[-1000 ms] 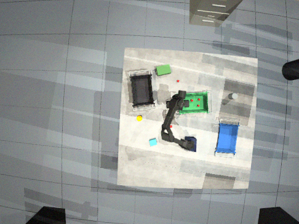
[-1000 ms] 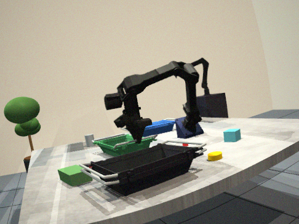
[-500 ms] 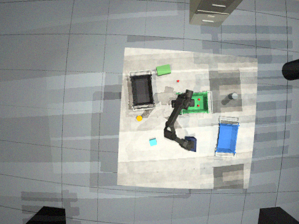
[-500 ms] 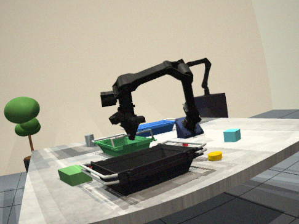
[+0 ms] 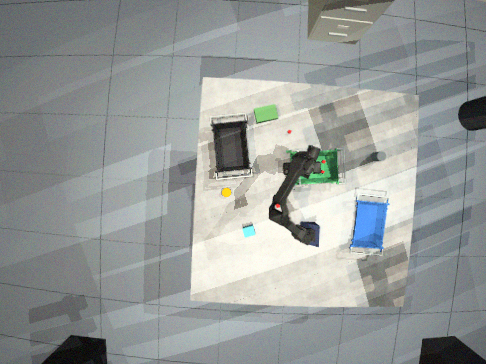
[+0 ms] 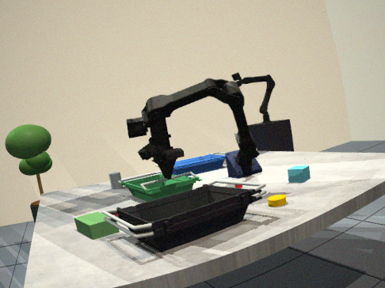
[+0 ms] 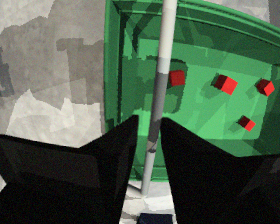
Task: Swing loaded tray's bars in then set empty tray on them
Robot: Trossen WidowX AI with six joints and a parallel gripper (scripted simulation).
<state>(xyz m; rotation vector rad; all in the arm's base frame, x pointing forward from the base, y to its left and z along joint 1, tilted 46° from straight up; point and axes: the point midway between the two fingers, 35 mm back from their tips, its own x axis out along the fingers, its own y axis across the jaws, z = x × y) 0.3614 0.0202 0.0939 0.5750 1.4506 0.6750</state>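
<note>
Now: the blue tray 310 mm behind my gripper tip, 430 mm to the right of it and 30 mm below it. From my gripper tip the other things lie so: cyan cube (350 mm behind, 250 mm to the left, 50 mm below); then yellow disc (140 mm behind, 380 mm to the left, 60 mm below); then green block (300 mm ahead, 180 mm to the left, 50 mm below).
</note>
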